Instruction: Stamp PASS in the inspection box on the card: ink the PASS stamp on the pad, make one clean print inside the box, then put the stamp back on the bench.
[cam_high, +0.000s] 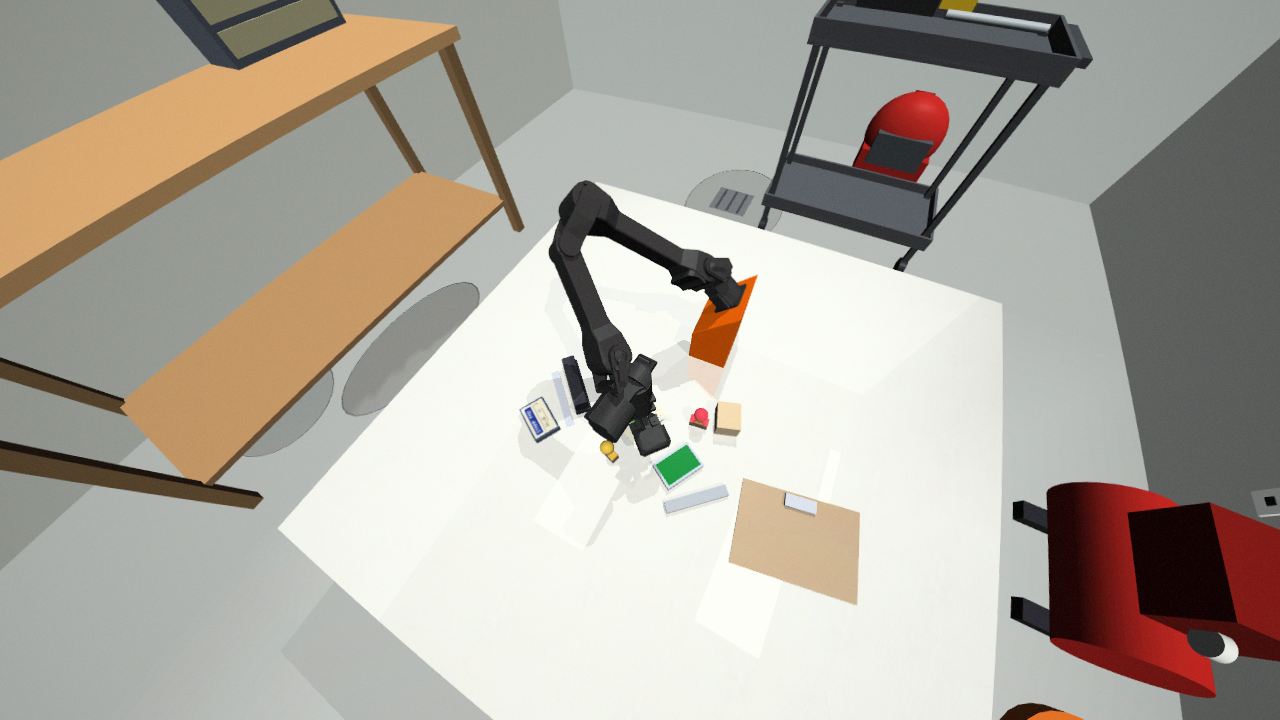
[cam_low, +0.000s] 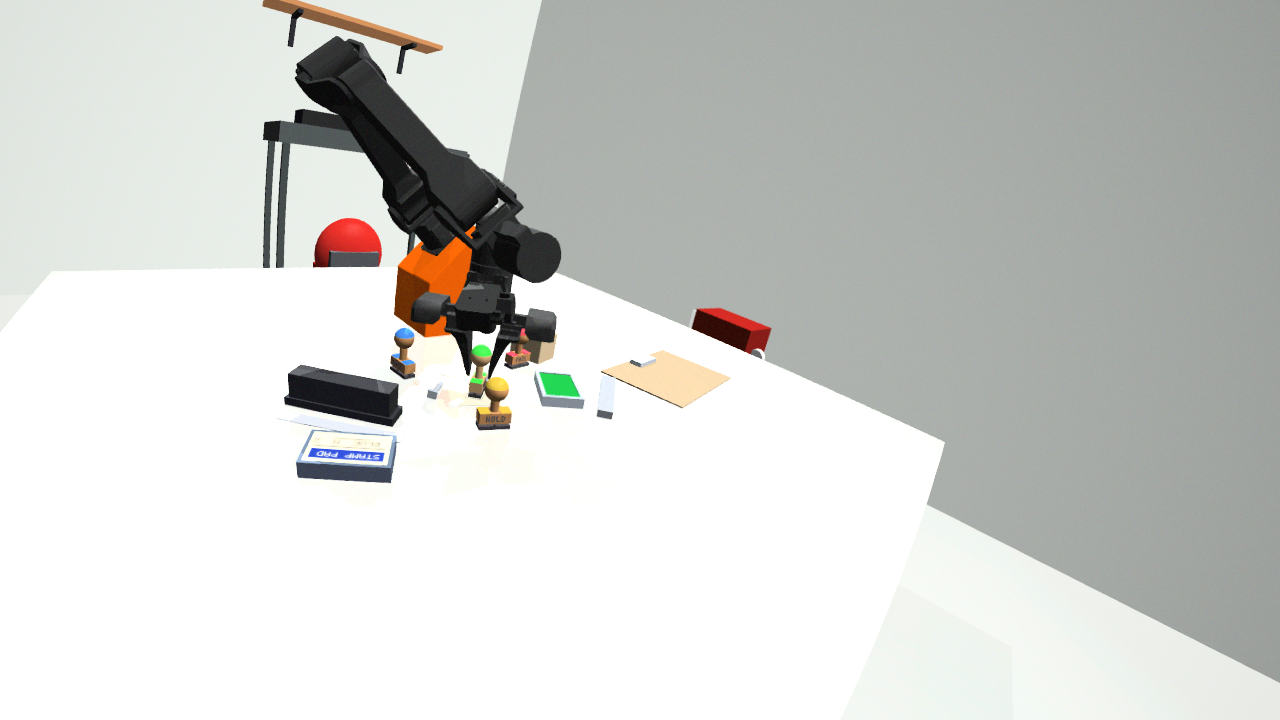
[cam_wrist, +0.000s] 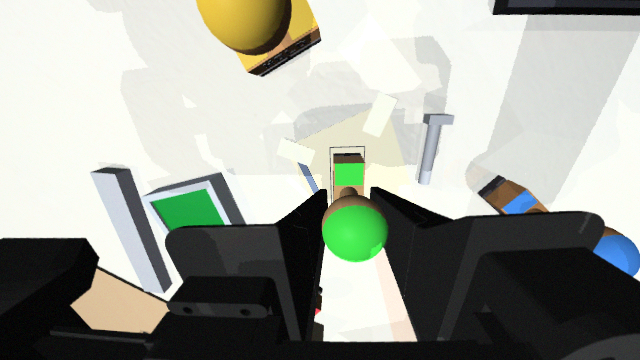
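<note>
Now: the green stamp right at my gripper tip. From my gripper tip the other things lie so: cream card (10 mm behind, 30 mm below); blue stamp (90 mm behind, 70 mm to the right); yellow stamp (80 mm ahead, 30 mm to the right, 10 mm below).
</note>
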